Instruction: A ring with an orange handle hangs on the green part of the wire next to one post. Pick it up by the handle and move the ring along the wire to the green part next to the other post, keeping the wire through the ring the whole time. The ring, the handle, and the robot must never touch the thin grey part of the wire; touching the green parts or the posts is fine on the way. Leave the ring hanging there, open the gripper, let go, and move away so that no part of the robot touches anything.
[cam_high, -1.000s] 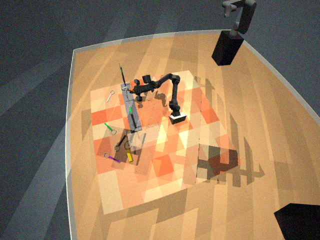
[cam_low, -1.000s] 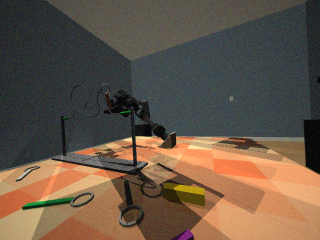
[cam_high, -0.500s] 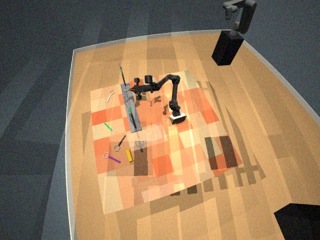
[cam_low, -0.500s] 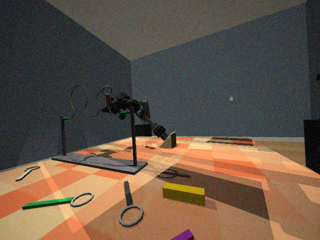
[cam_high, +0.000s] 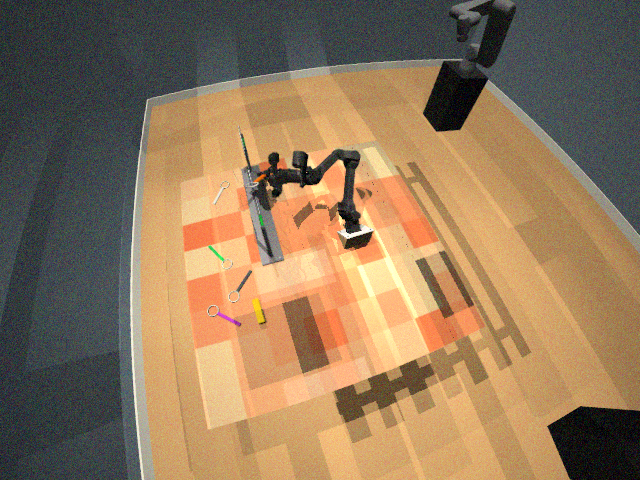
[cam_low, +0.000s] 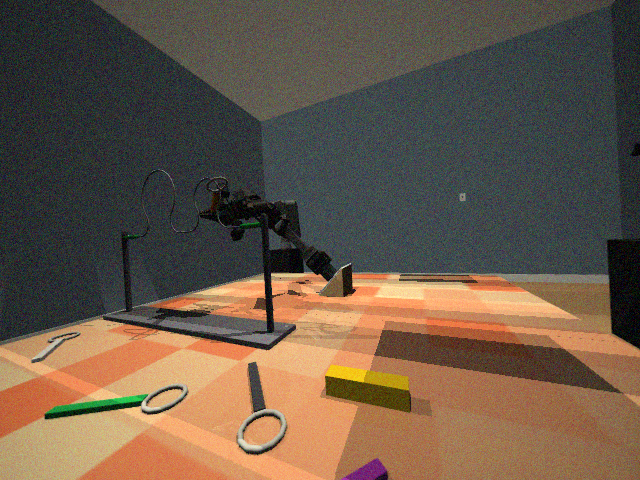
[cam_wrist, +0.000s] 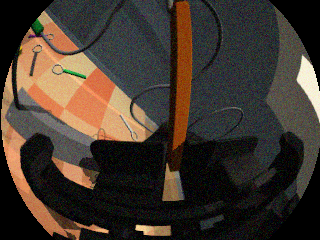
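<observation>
My gripper tip is now 8 cm to the right of the ring with orange handle and 4 cm below it. Round my gripper tip: yellow block (51 cm to the left, 30 cm below, 11 cm ahead).
</observation>
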